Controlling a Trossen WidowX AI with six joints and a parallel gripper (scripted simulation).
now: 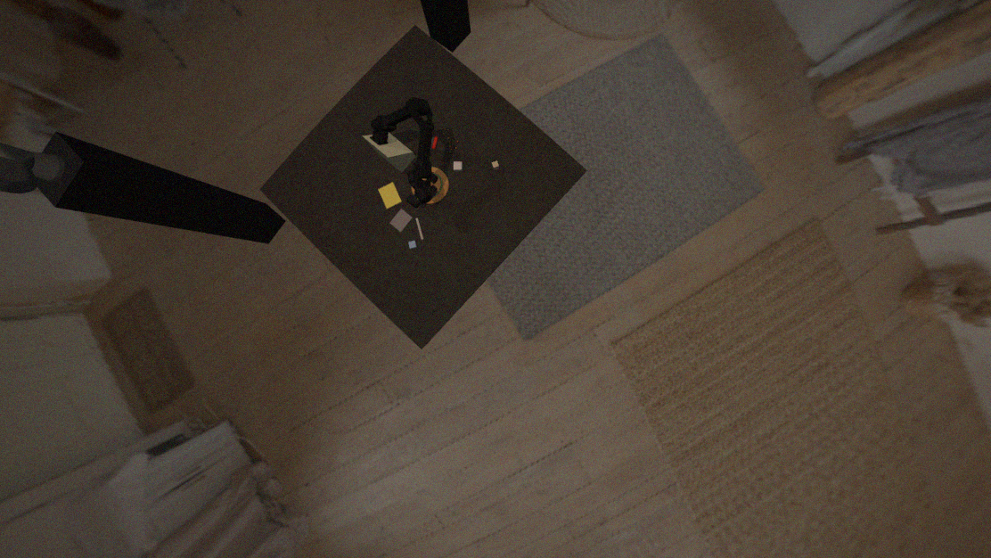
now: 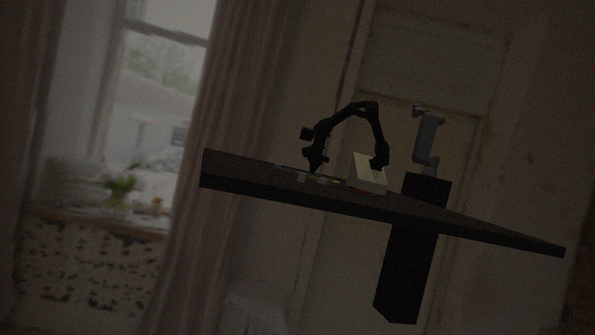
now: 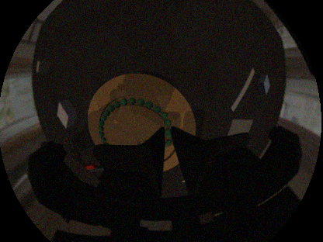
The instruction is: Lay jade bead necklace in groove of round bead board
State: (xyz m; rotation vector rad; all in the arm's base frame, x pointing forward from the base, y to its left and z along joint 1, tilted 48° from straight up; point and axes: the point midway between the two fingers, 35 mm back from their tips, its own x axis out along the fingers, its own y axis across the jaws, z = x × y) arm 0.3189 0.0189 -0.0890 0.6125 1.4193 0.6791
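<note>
My gripper tip is now 20 mm past the round bead board, 50 mm to the right of it and 10 mm above it. From my gripper tip the other things lie so: white stick: 80 mm ahead, 160 mm to the right, 20 mm below; yellow square: 170 mm behind, 120 mm to the right, 20 mm below; grey square: 30 mm behind, 190 mm to the right, 20 mm below.
</note>
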